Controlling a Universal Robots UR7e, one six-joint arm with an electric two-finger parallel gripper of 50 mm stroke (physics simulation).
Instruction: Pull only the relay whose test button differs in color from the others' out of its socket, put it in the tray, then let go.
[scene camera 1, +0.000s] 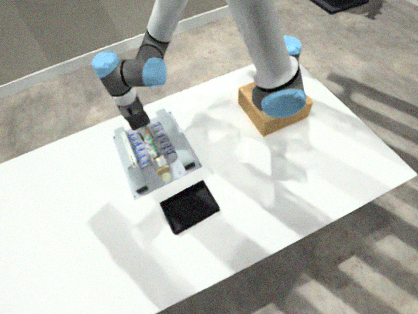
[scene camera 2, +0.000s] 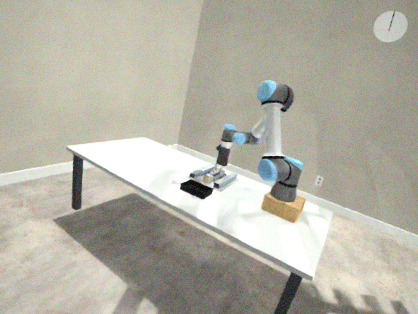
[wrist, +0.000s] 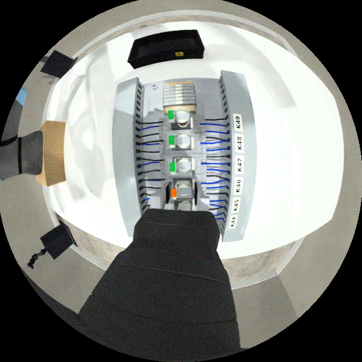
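Pixels of known places: gripper, fingertip midpoint: (scene camera 1: 148, 137) (scene camera 2: 217, 173); arm's base, link origin: (scene camera 2: 282, 196).
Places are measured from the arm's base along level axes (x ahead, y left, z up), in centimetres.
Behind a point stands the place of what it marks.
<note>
The relay with an orange test button (wrist: 183, 189) sits in the row of sockets, level with its neighbours as far as the wrist view shows. My gripper (scene camera 1: 144, 130) @[x 49.1, y -7.9, z -6.0 cm] (scene camera 2: 220, 167) @[x 49.1, y -7.9, z -6.0 cm] (wrist: 182, 188) is shut on it, one finger on each side. Three relays with green buttons (wrist: 183, 166) (wrist: 183, 141) (wrist: 183, 118) sit in the same row towards the tray. Another relay (wrist: 185, 205) is mostly hidden by the gripper body; its button does not show. The black tray (scene camera 1: 190, 207) @[x 43.1, y 24.6, z -8.4 cm] (scene camera 2: 196, 190) @[x 39.9, y 29.7, z -5.2 cm] (wrist: 166, 48) stands beyond the terminal-block end of the panel and holds no relay.
Grey wire ducts (wrist: 126, 155) (wrist: 239, 195) run along both sides of the relay row, with black and blue wires between. Terminal blocks (wrist: 179, 95) stand at the row's tray end. The arm's base stands on a wooden block (scene camera 1: 270, 122) @[x 5.7, y 9.4, z -1.1 cm] (scene camera 2: 283, 207) @[x -4.4, y 8.9, z -2.3 cm] (wrist: 55, 155).
</note>
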